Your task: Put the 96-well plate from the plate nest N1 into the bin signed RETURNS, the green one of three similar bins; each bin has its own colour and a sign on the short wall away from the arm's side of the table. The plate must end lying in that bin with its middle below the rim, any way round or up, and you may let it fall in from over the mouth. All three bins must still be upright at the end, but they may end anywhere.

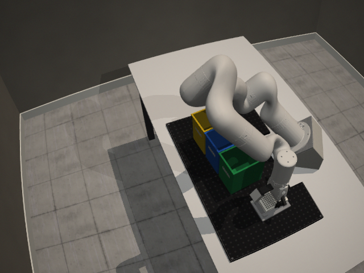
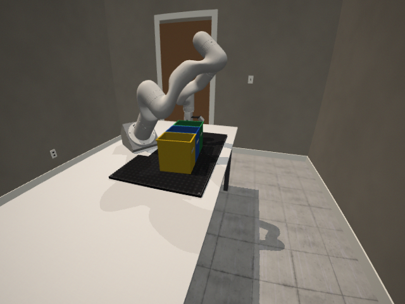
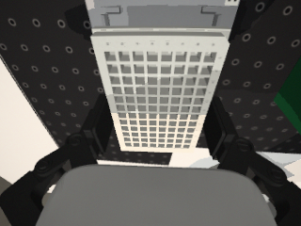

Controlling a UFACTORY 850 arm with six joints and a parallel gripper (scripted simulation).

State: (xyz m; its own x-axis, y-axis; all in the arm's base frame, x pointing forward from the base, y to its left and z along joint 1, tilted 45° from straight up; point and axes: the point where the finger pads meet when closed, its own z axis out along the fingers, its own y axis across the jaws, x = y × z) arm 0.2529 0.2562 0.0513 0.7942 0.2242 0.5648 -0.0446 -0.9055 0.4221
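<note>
Now: the grey plate nest 6 cm below my hand. The rest, counted from my hand: blue bin: 34 cm to the right, 4 cm ahead, 2 cm above; then white 96-well plate: 1 cm below; then green bin: 21 cm to the right, 4 cm ahead, 2 cm above.
</note>
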